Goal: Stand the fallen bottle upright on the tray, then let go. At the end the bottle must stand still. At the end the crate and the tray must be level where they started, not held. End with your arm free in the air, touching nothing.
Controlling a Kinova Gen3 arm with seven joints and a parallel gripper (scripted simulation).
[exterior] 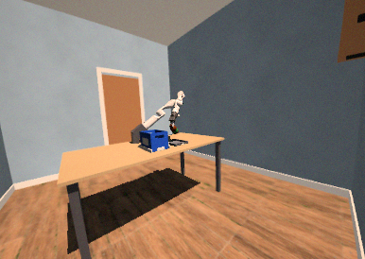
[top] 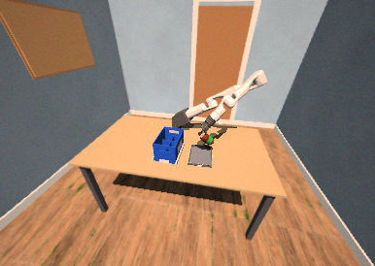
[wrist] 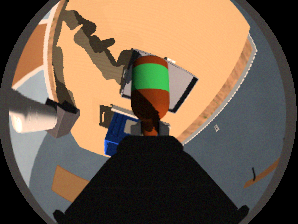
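Right now my hand is 20 mm past the bottle, 30 mm to the right of it and 40 mm above it. Also, from my hand: blue crate (50 mm ahead, 260 mm to the right, 120 mm below); then tray (30 mm ahead, 20 mm to the left, 190 mm below).
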